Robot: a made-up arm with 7 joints.
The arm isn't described. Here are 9 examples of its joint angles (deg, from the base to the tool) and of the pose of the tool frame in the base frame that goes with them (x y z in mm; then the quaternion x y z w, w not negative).
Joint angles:
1: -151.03 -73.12 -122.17 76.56 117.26 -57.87 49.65
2: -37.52 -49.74 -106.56 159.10 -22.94 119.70 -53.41
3: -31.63 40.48 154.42 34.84 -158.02 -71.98 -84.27
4: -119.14 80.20 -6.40 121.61 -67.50 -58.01 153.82
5: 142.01 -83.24 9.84 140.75 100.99 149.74 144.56
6: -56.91 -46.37 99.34 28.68 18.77 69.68 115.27
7: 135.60 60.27 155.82 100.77 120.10 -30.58 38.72
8: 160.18 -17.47 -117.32 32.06 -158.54 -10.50 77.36
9: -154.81 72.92 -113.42 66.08 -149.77 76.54 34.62
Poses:
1: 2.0 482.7 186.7 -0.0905 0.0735 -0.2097 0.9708
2: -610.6 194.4 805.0 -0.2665 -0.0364 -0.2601 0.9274
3: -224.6 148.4 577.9 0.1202 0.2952 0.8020 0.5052
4: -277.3 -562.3 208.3 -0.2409 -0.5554 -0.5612 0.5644
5: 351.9 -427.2 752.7 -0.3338 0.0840 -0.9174 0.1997
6: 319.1 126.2 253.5 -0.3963 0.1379 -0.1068 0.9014
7: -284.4 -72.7 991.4 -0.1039 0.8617 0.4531 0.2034
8: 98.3 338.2 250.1 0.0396 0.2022 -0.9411 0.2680
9: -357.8 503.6 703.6 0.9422 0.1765 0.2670 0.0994
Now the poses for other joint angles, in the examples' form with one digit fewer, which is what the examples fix.
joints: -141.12 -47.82 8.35 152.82 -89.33 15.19 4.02
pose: 330 223 1105 0.438 -0.879 0.131 0.135
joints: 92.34 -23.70 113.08 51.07 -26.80 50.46 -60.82
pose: -498 -151 362 0.355 0.070 0.129 0.923
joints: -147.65 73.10 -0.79 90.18 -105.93 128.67 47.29
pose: -515 -155 61 0.568 0.716 -0.124 0.387
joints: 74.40 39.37 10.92 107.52 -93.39 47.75 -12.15
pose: 89 778 499 0.593 0.049 -0.693 0.406
